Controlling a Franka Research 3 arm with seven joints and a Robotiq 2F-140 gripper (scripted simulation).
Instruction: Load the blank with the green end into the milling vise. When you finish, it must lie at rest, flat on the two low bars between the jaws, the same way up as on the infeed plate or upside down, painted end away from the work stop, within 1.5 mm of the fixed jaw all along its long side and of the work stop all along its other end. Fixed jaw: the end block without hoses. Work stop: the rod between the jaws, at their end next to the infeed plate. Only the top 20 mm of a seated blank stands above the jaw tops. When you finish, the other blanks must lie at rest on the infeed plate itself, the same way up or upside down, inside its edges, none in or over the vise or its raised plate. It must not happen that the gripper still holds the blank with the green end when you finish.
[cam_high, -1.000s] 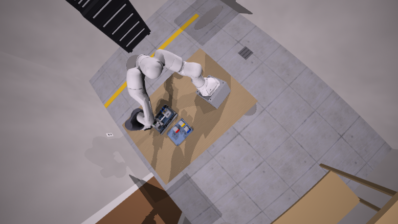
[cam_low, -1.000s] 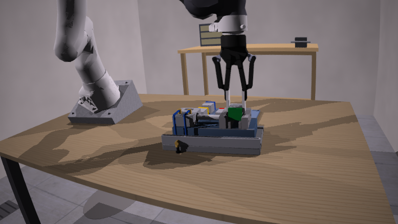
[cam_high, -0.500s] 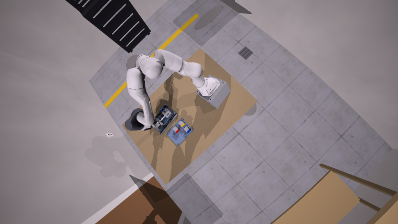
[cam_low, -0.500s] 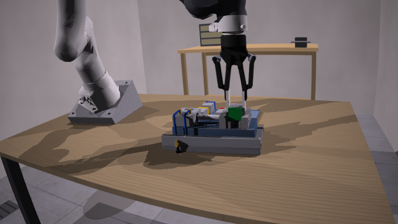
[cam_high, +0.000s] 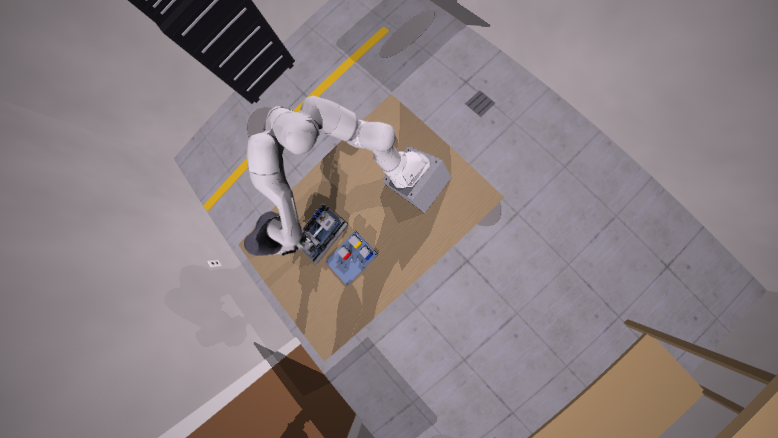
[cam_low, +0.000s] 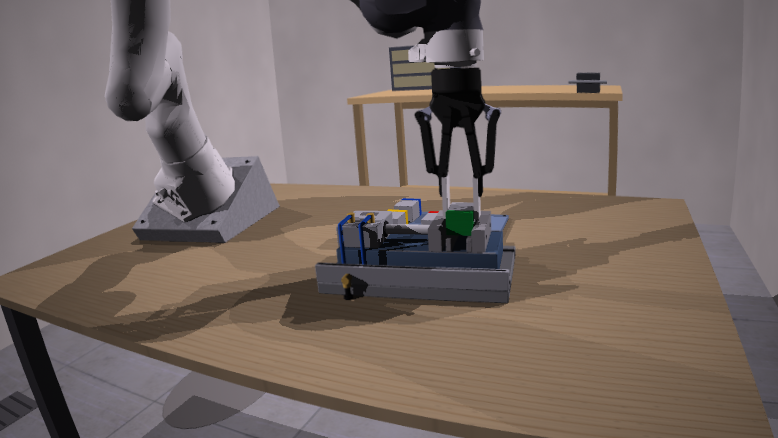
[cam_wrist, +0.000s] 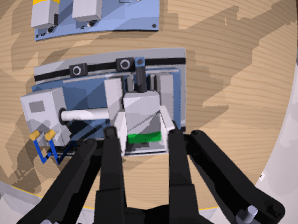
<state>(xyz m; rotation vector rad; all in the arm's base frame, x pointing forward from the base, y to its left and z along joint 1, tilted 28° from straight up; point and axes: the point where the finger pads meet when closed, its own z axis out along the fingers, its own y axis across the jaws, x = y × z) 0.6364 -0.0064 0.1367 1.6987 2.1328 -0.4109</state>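
My hand is 4 cm above the green-ended blank. Round my hand: work stop rod 5 cm to the left, 4 cm below, 1 cm behind; then fixed jaw 6 cm below, 3 cm ahead, 1 cm to the left; then milling vise 9 cm below, 7 cm behind, 1 cm to the right.
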